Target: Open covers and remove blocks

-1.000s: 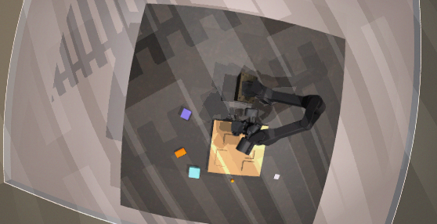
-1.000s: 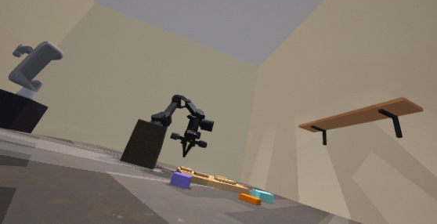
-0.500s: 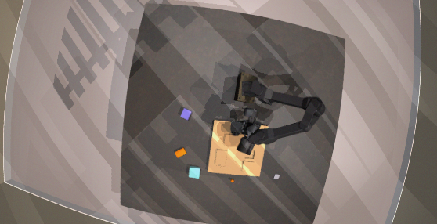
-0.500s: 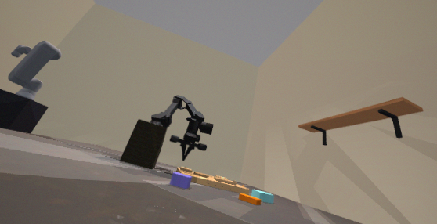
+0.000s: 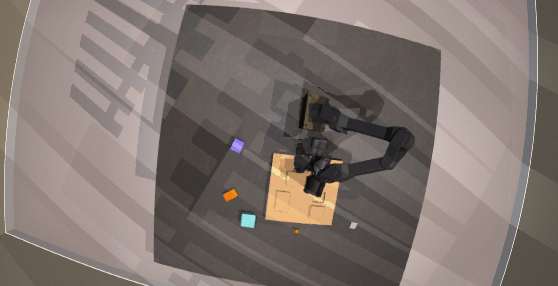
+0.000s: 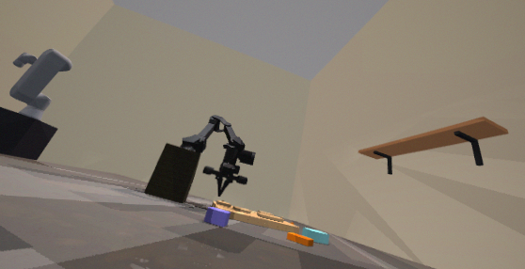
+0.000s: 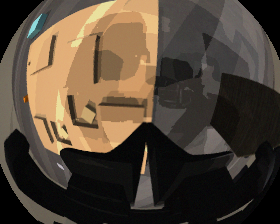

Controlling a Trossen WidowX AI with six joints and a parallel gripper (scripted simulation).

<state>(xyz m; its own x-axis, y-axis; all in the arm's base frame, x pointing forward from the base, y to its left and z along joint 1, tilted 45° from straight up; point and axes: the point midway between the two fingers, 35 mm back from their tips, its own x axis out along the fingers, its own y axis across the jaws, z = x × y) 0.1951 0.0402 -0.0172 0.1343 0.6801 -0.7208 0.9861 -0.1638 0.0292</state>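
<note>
Now: the puzzle board 130 mm ahead of my gripper tip, 40 mm to the right of it and 30 mm below it. From my gripper tip the other things lie so: purple block: 310 mm to the right, 50 mm behind, 40 mm below; then small grey piece: 320 mm ahead, 210 mm to the left, 50 mm below; then tiny orange piece: 330 mm ahead, 50 mm to the right, 40 mm below.
</note>
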